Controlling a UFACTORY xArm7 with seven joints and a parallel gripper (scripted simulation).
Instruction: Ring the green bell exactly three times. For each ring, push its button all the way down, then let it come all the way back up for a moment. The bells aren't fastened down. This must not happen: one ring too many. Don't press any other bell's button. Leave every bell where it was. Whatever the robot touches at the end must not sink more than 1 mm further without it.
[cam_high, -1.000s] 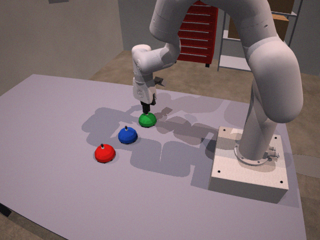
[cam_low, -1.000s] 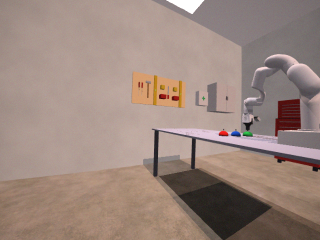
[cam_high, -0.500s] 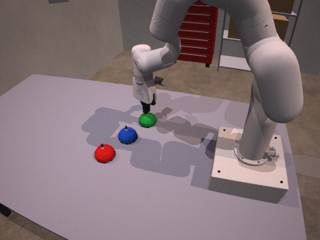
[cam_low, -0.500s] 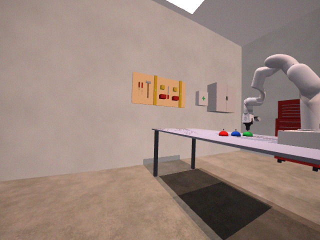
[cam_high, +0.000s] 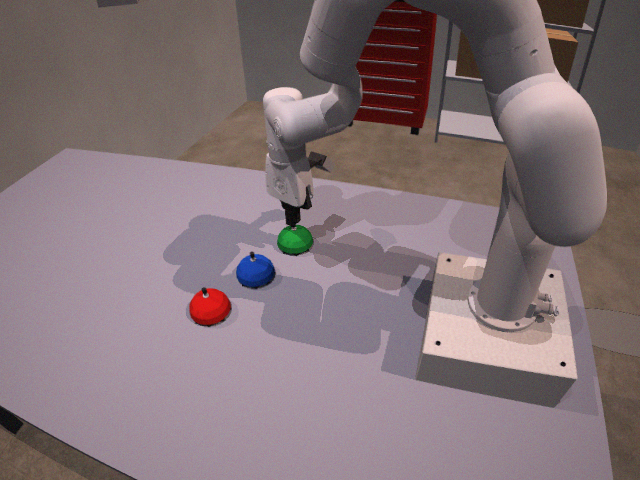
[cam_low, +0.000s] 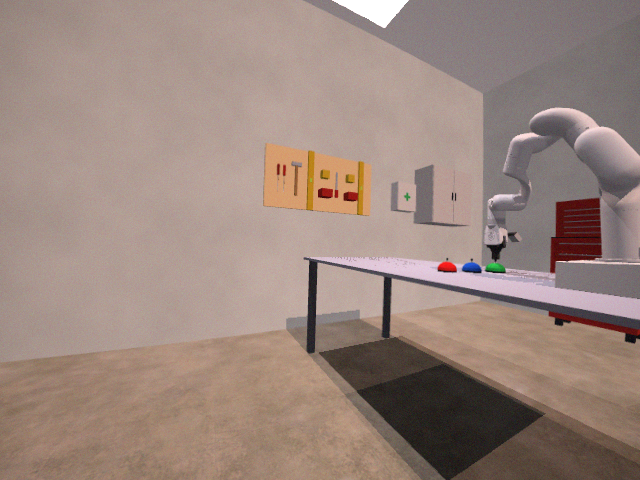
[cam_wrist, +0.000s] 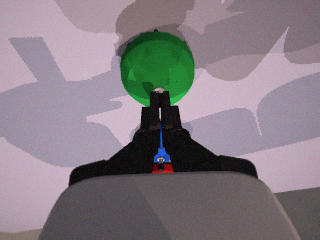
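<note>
Now: hand 5 cm above the green bell. Round my hand: red bell (7 cm ahead, 25 cm to the left, 4 cm below); then blue bell (3 cm ahead, 13 cm to the left, 4 cm below).
</note>
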